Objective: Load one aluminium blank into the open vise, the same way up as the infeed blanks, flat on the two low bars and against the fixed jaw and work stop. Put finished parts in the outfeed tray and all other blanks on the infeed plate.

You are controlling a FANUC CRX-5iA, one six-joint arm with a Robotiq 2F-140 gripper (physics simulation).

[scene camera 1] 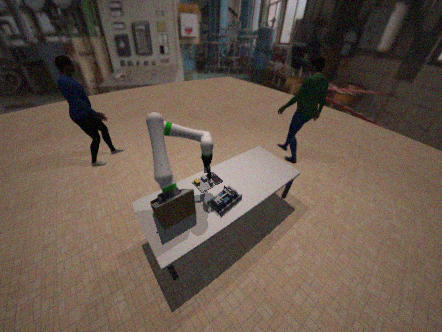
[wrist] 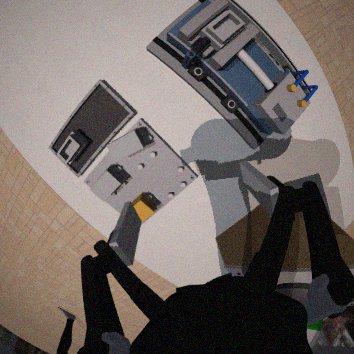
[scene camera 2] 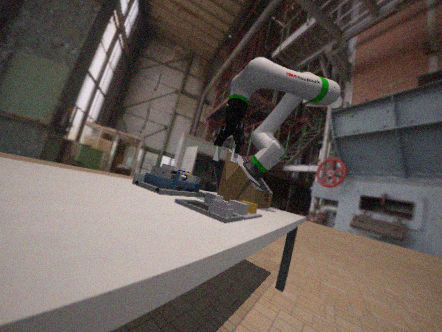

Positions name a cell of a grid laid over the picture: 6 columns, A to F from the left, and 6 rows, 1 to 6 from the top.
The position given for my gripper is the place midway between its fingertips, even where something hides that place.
My gripper (scene camera 2: D3) is open, holding nothing. Further things: a dark outfeed tray (wrist: B2).
My gripper shows as well in the wrist view (wrist: D4).
